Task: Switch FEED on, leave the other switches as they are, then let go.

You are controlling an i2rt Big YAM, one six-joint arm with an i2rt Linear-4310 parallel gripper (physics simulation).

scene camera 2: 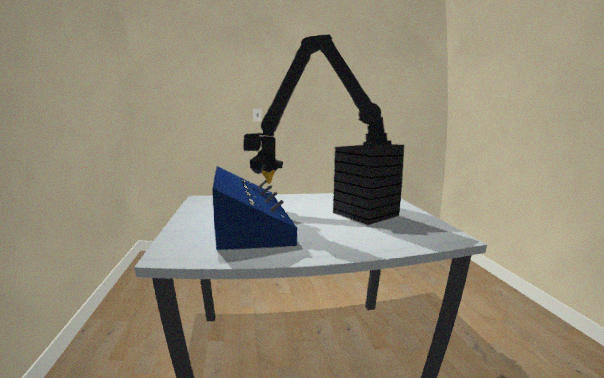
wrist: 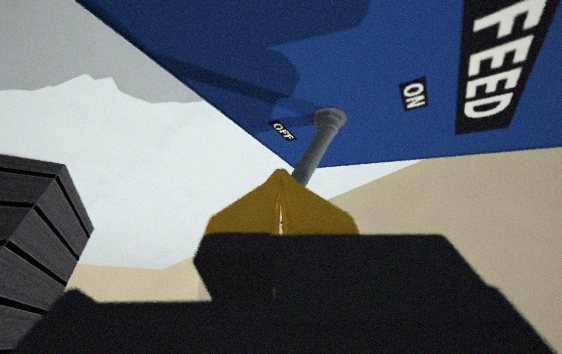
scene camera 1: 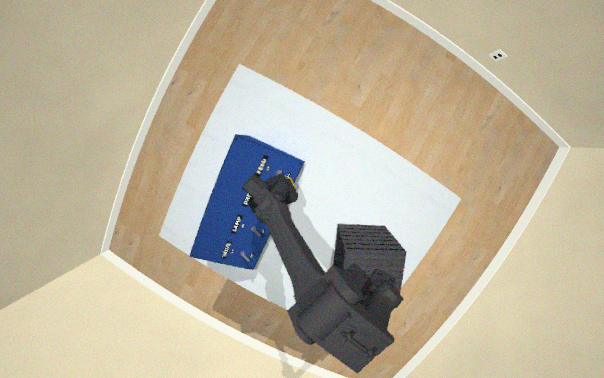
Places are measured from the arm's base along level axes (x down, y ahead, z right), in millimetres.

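Where they show: gripper, fingertip midpoint: (scene camera 2: 269,183) (wrist: 280,176) (scene camera 1: 290,178); arm's base, link origin: (scene camera 2: 376,145) (scene camera 1: 376,288).
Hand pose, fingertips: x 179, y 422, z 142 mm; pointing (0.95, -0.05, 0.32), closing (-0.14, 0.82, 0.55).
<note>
Each offset is from my fingertips to the top centre of the thing. "spot": to the spot under its first point. Level surfaces: height alone.
The blue switch panel (scene camera 1: 220,200) (scene camera 2: 250,225) (wrist: 360,65) has a sloped face with several grey levers. The FEED label {dx -17, dy +110, dz -9 mm} (scene camera 1: 261,165) (wrist: 495,65) shows at the top right in the wrist view, with the ON tag {spot: dx -1, dy +87, dz -9 mm} (wrist: 414,93) and OFF tag {spot: dx +40, dy +10, dz -2 mm} (wrist: 282,131) on either side of the lever's base. The grey FEED lever {dx -17, dy +28, dz -3 mm} (wrist: 317,147) leans to the OFF side; its end is hidden behind the fingertips. My gripper (scene camera 1: 290,180) (scene camera 2: 269,182) (wrist: 280,176) is shut and empty, its yellow tips at the lever's end on the OFF side. Contact is unclear.
The LAMP lever {dx -16, dy +9, dz -242 mm} (scene camera 1: 256,231) and VALVE lever {dx -16, dy -1, dz -362 mm} (scene camera 1: 245,256) stand farther along the panel. The DRIVE lever is hidden under the arm in scene camera 1. A dark ribbed block (scene camera 1: 372,245) (scene camera 2: 367,185) (wrist: 40,225) carries the arm on the white table {dx +116 mm} (scene camera 1: 350,150) (scene camera 2: 200,262).
</note>
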